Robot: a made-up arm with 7 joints. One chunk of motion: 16 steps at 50 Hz.
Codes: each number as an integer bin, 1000 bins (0 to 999) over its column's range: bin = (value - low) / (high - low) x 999, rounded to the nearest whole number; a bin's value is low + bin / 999 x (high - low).
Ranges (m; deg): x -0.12..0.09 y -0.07..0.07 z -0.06..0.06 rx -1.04..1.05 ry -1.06..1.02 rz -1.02..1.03
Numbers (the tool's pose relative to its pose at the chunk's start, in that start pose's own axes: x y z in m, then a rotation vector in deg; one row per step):
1: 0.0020 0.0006 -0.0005 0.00 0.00 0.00
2: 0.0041 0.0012 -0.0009 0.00 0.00 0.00
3: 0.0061 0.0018 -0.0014 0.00 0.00 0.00
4: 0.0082 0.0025 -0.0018 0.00 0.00 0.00
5: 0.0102 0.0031 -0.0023 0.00 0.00 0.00
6: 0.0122 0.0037 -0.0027 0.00 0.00 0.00
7: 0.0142 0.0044 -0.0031 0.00 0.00 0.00
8: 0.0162 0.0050 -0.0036 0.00 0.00 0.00
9: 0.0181 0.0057 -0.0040 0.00 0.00 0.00
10: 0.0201 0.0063 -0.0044 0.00 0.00 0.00
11: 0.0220 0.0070 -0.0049 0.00 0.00 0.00
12: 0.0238 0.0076 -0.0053 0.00 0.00 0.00
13: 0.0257 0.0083 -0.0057 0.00 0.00 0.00
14: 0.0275 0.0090 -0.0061 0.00 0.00 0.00
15: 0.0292 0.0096 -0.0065 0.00 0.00 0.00
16: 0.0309 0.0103 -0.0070 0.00 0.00 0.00
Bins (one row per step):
1: 580 504 495 497 509 497
2: 590 508 492 497 509 497
3: 600 512 488 497 509 497
4: 610 517 485 497 509 497
5: 619 522 480 497 509 497
6: 629 526 477 497 509 497
7: 638 531 474 497 509 497
8: 648 535 470 497 509 497
9: 657 540 466 497 509 497
10: 666 544 463 497 509 497
11: 676 549 459 497 509 497
12: 684 554 455 497 509 497
13: 693 559 452 497 509 497
14: 702 564 449 497 509 497
15: 710 568 445 497 509 497
16: 718 573 441 497 509 497

